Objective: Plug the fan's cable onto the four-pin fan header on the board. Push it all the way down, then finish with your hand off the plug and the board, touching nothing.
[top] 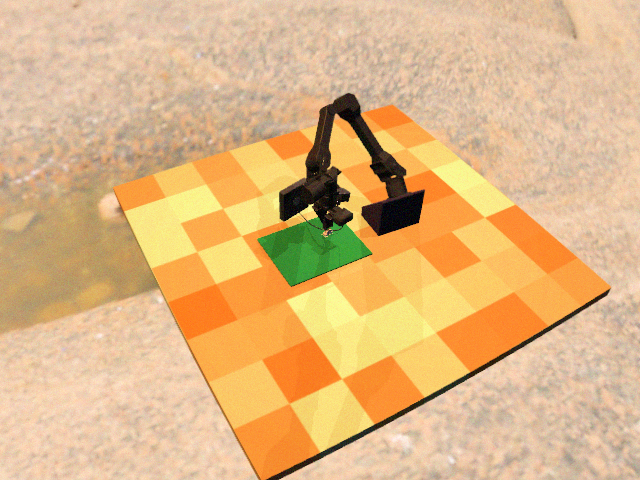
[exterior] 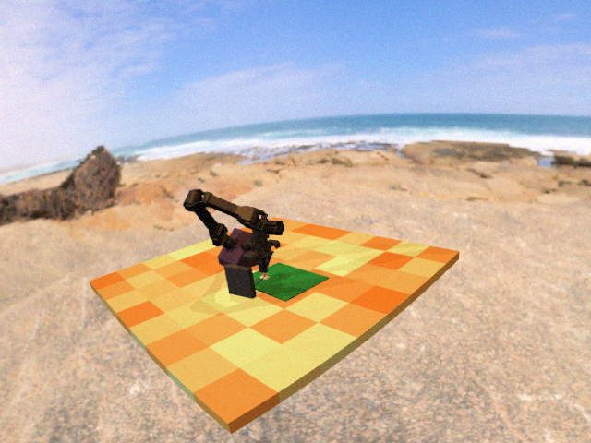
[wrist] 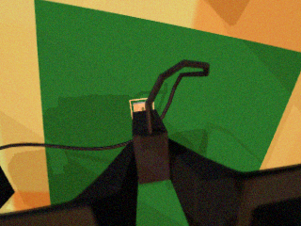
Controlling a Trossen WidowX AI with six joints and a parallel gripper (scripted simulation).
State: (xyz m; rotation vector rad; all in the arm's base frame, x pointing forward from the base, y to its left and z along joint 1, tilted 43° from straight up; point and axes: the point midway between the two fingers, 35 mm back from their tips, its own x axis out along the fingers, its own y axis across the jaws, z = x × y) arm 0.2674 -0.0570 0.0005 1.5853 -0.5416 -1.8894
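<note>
My gripper tip is 40 mm above the four-pin fan header and 10 mm past it. Also, from my gripper tip: dark fan plug (10 mm behind, 10 mm above); black fan (140 mm to the right, 30 mm ahead, 20 mm above); green board (60 mm below, 60 mm ahead, 30 mm to the left).
</note>
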